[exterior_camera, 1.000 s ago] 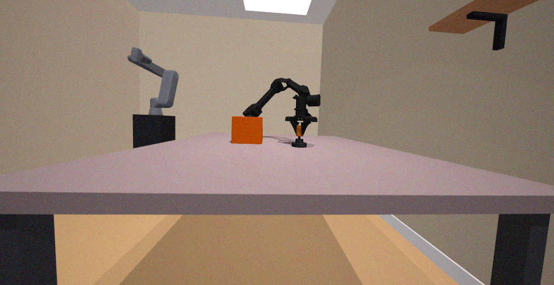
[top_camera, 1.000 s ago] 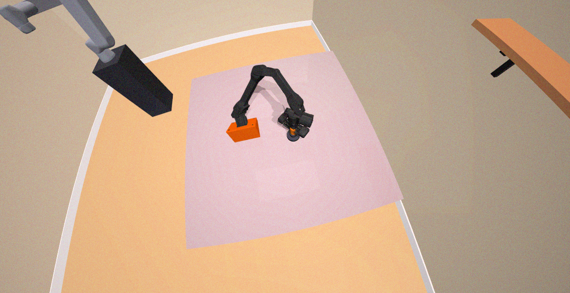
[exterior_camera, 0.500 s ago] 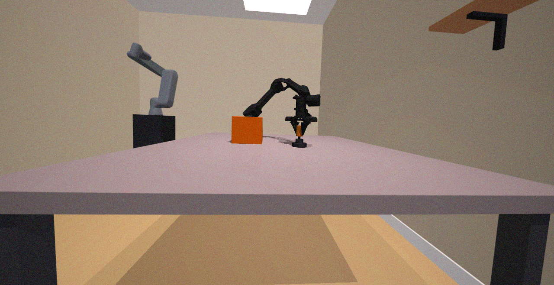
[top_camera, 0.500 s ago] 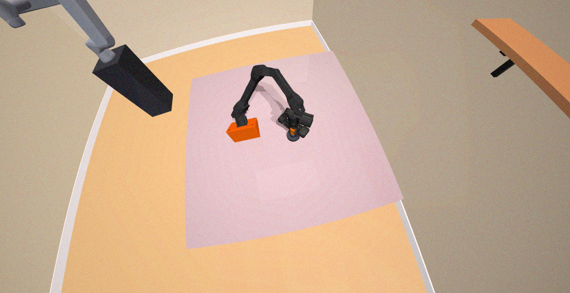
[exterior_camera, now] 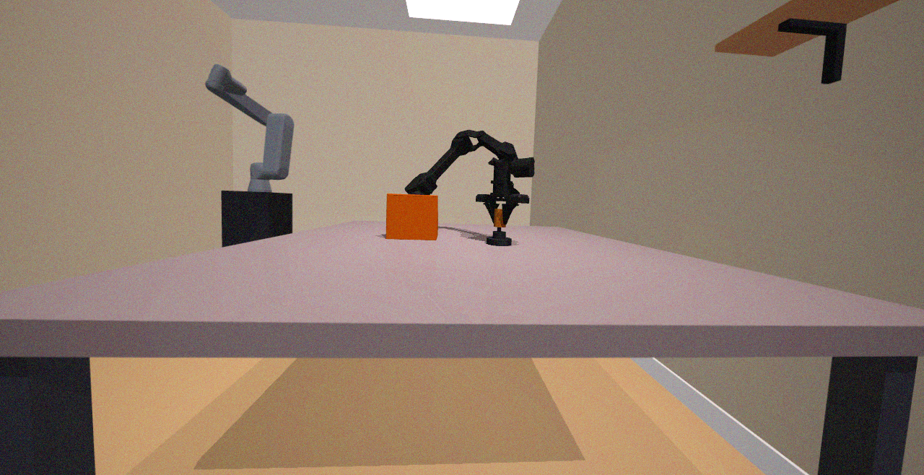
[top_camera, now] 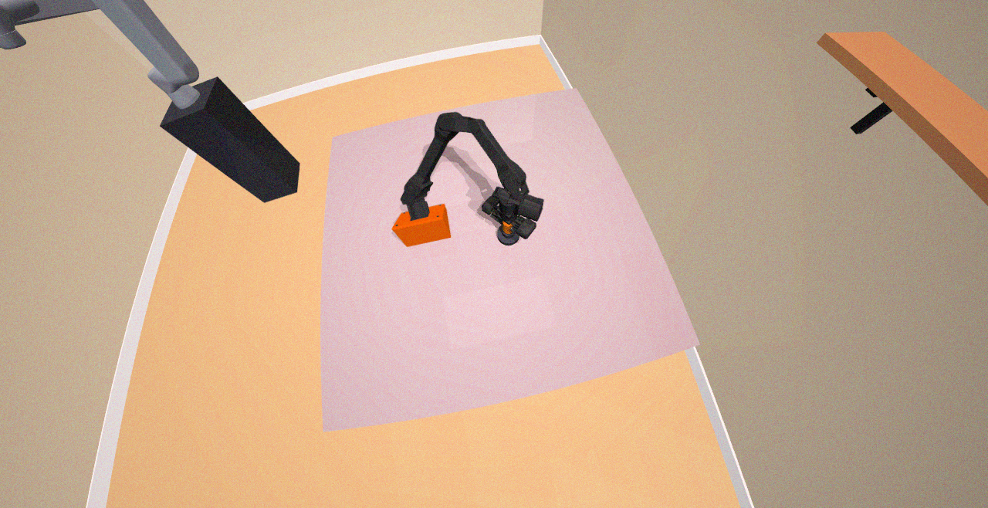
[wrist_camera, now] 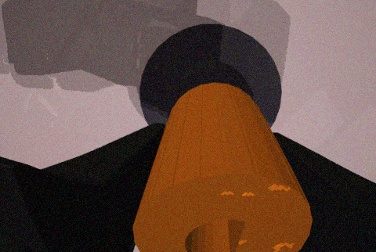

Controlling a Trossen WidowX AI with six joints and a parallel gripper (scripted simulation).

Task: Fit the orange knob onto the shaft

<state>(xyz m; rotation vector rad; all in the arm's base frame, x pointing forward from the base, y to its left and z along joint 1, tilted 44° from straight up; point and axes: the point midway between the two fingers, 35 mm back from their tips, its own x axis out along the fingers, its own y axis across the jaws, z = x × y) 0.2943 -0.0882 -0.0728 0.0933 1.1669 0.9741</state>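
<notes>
Right now my gripper tip is 20 mm below the orange knob. Round my gripper tip: dark round pedestal: 40 mm below.
</notes>
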